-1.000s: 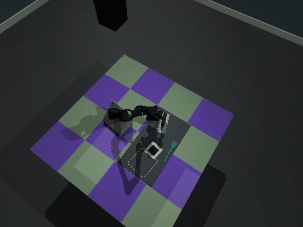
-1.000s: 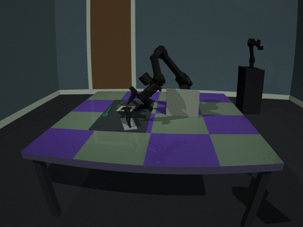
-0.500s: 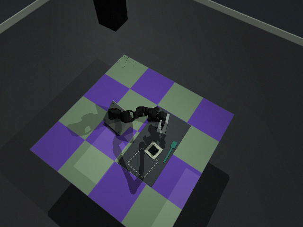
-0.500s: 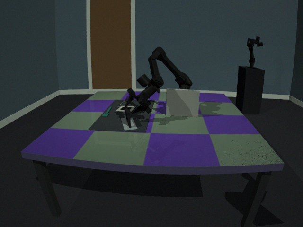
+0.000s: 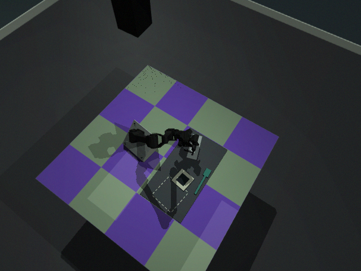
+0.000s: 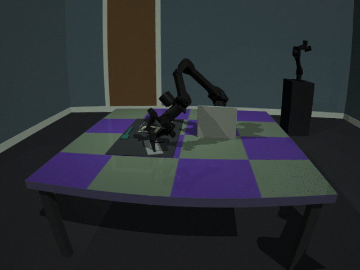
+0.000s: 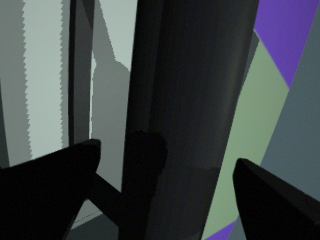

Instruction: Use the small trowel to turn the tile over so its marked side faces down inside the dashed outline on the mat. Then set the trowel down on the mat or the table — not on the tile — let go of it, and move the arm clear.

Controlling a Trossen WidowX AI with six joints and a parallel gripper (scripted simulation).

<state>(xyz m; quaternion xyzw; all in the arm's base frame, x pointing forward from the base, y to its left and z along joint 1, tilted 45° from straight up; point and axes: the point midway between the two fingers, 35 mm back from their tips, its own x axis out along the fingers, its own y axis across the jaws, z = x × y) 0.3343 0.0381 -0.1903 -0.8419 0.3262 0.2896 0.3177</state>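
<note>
Now: the green trowel 17 cm to the right of my gripper tip, 17 cm ahead of it and 6 cm below it. The rest, counted from my gripper tip: dark mat (19 cm to the right, 8 cm below, 3 cm ahead); tile (25 cm to the right, 6 cm below, 4 cm ahead).
</note>
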